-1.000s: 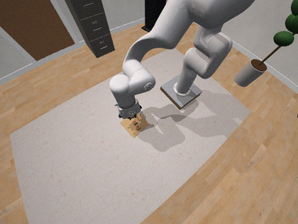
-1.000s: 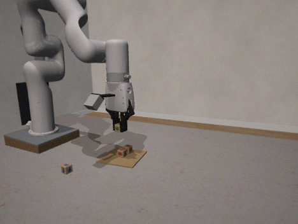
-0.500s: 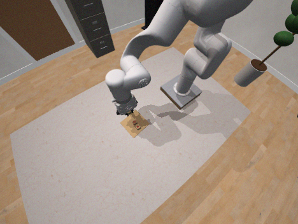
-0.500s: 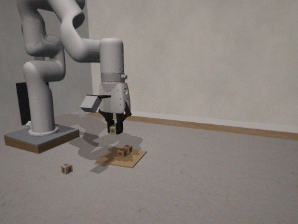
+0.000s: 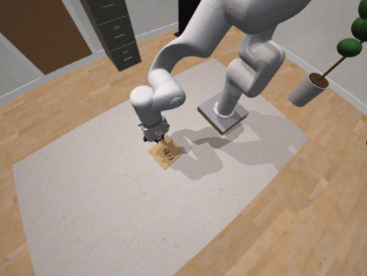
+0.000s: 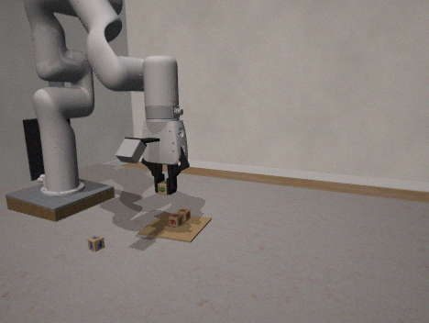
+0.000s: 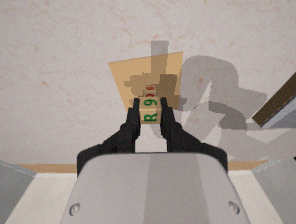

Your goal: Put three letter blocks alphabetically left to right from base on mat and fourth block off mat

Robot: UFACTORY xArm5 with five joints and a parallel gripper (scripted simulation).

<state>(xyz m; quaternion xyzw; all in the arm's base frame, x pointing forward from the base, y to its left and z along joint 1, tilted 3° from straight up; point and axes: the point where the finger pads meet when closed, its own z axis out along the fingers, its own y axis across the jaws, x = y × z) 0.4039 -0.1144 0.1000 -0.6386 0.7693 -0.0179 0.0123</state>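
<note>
My gripper is now 120 mm above the tan mat, 40 mm to the right of it and 10 mm short of it. Also, from my hand: blue-lettered block (120 mm behind, 110 mm to the right, 110 mm below).
</note>
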